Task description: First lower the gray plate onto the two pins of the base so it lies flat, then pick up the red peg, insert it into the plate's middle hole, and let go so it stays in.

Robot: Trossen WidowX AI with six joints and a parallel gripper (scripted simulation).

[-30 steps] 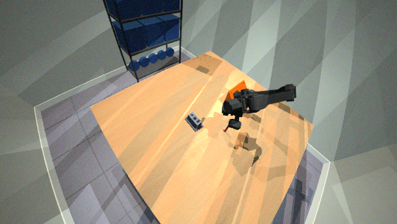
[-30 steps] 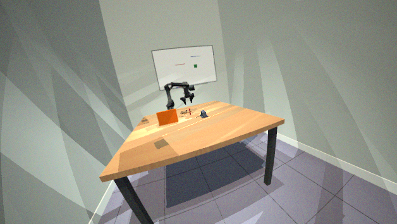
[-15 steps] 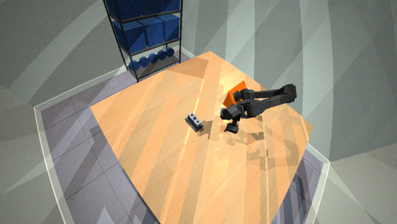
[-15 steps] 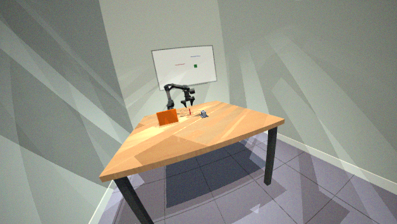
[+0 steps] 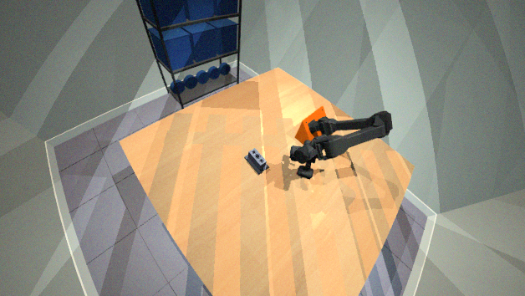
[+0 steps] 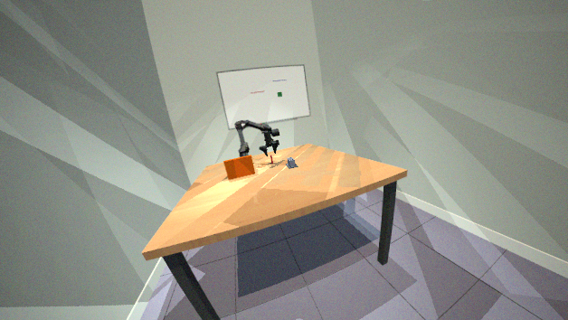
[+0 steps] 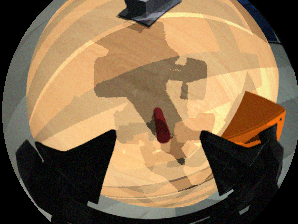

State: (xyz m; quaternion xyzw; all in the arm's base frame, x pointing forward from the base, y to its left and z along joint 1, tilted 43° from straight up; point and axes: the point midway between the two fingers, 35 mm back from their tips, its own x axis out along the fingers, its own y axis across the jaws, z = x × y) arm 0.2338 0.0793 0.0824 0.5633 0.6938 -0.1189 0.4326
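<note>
Now: the red peg 40 mm below my gripper tip. Round my gripper tip: gray plate 190 mm to the right, 110 mm ahead, 30 mm below; base 190 mm to the right, 110 mm ahead, 70 mm below.
</note>
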